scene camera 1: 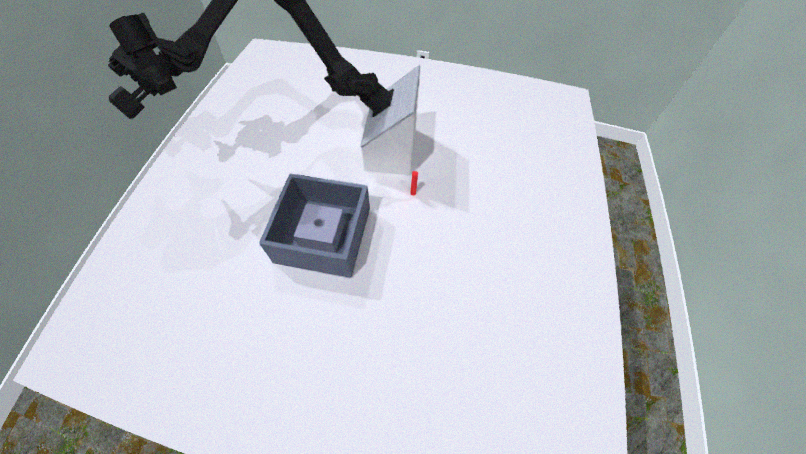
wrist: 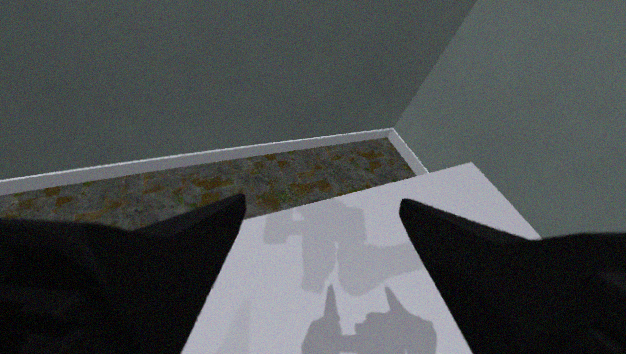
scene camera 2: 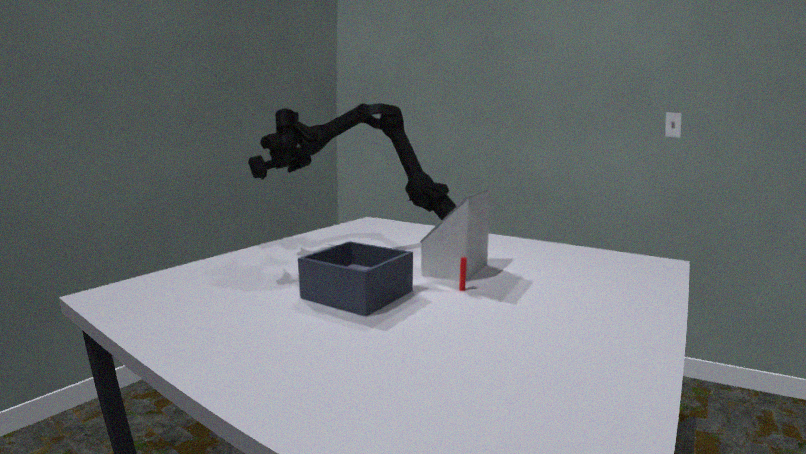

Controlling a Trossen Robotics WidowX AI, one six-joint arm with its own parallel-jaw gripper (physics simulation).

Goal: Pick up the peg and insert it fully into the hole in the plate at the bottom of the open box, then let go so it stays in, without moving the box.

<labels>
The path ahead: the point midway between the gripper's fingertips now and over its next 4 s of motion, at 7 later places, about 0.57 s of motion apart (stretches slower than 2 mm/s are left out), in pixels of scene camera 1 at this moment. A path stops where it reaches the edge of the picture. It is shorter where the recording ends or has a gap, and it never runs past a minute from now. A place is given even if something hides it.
The gripper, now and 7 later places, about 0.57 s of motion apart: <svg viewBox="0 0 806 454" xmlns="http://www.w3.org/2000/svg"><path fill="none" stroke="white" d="M149 86L145 101L144 121L147 139L149 150L154 170L166 189L180 206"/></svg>
</labels>
